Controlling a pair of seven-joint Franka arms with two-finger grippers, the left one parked.
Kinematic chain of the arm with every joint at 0, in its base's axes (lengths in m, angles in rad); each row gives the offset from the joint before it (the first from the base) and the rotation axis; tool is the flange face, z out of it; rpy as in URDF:
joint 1: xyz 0 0 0.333 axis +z
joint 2: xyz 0 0 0 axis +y
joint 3: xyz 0 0 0.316 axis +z
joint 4: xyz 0.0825 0 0 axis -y
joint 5: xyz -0.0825 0 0.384 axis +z
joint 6: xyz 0 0 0 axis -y
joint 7: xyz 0.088 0 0 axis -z
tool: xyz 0 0 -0.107 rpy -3.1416 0 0
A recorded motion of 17 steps. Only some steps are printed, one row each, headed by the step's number.
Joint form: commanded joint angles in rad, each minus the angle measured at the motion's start. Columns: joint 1, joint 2, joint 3, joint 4, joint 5, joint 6, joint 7.
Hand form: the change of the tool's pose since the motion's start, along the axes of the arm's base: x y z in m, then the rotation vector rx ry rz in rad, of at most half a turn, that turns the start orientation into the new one. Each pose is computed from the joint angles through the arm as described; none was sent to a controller.
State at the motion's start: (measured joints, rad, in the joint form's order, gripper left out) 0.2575 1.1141 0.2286 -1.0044 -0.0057 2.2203 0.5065
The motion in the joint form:
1: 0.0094 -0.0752 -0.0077 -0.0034 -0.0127 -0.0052 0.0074
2: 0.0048 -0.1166 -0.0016 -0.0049 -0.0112 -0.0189 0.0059
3: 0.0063 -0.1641 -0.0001 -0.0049 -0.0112 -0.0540 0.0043
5: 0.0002 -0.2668 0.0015 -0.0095 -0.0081 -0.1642 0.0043
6: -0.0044 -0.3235 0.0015 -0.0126 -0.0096 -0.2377 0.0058
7: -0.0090 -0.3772 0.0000 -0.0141 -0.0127 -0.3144 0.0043
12: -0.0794 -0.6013 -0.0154 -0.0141 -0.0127 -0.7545 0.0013
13: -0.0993 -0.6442 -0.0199 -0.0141 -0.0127 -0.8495 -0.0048
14: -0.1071 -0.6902 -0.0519 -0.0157 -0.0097 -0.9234 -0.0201
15: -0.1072 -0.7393 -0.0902 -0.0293 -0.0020 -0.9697 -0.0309
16: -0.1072 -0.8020 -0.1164 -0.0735 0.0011 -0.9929 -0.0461
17: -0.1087 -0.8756 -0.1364 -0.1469 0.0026 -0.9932 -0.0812
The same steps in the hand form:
1: 0.0062 0.0054 0.0563 0.0004 -0.0700 0.0062
2: 0.0081 0.0054 0.0876 0.0116 -0.0945 0.0079
3: 0.0064 0.0072 0.1216 0.0119 -0.1085 0.0178
5: -0.0027 0.0016 0.1886 -0.0021 -0.1020 0.0313
6: -0.0110 -0.0040 0.2232 -0.0191 -0.0878 0.0383
7: -0.0208 -0.0110 0.2555 -0.0406 -0.0706 0.0468
12: -0.0793 -0.0868 0.3755 -0.1660 0.1159 0.0237
13: -0.0946 -0.1065 0.3965 -0.1919 0.1629 0.0158
14: -0.1084 -0.1299 0.4189 -0.2162 0.1890 0.0000
15: -0.1221 -0.1496 0.4397 -0.2300 0.1998 -0.0209
16: -0.1390 -0.1638 0.4569 -0.2411 0.2030 -0.0282
17: -0.1573 -0.1760 0.4687 -0.2481 0.1998 -0.0128

